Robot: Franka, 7 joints.
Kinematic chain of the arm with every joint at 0, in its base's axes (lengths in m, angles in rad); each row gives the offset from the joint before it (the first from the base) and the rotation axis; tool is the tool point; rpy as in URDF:
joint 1: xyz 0 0 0.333 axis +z
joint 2: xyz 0 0 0 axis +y
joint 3: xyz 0 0 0.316 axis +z
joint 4: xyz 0.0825 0 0 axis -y
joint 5: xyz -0.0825 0 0.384 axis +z
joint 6: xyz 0 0 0 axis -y
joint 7: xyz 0.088 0 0 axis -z
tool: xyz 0 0 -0.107 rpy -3.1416 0 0
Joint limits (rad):
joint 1: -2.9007..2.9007
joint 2: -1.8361..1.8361
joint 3: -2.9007..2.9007
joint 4: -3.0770..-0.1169
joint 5: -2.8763..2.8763
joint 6: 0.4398..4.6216
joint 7: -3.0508..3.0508
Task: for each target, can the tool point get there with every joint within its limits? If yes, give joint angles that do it. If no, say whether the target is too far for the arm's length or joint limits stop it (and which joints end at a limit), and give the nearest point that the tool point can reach.
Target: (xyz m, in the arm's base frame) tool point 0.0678 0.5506 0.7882
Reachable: yes | joints 0.0268 -0.3171 1.1234 -1.7199 -0.4377 3.1718 -1.4661
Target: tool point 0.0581 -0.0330 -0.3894
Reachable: no: joint limits stop it (at a limit: joint 2) | nearest point 0.0797 -0.0453 -0.3250 | short by 0.069 m
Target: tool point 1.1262 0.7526 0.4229
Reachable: no: too far | nearest point 0.7117 0.4756 0.3898 | short by 0.500 m
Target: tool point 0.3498 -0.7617 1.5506
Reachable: no: too far | nearest point 0.2030 -0.4421 1.0396 | short by 0.620 m
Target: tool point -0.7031 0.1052 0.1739
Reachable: yes | joints 0.7867 -1.5099 1.9159 -1.5383 -1.3819 2.3062 1.8442
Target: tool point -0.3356 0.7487 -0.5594
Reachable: no: too far | nearest point -0.2447 0.5459 -0.2574 | short by 0.375 m
